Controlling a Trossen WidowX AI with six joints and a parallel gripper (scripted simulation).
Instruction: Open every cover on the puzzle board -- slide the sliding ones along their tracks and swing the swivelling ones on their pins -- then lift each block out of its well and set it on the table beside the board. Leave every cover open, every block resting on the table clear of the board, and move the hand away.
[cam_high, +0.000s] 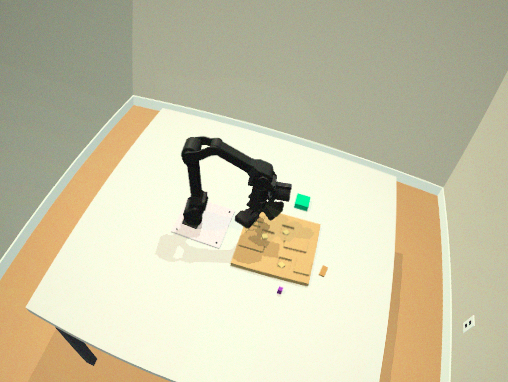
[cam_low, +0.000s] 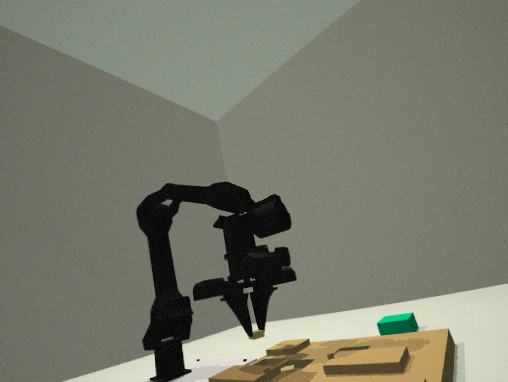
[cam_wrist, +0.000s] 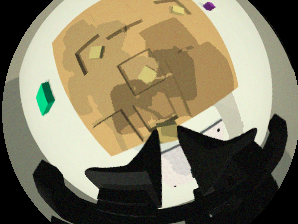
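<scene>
The green block is 15 cm ahead of my gripper tip, 23 cm to the left of it and 5 cm below it. From my gripper tip the other things lie so: purple block (18 cm ahead, 22 cm to the right, 5 cm below); then orange block (32 cm ahead, 7 cm to the right, 6 cm below).
</scene>
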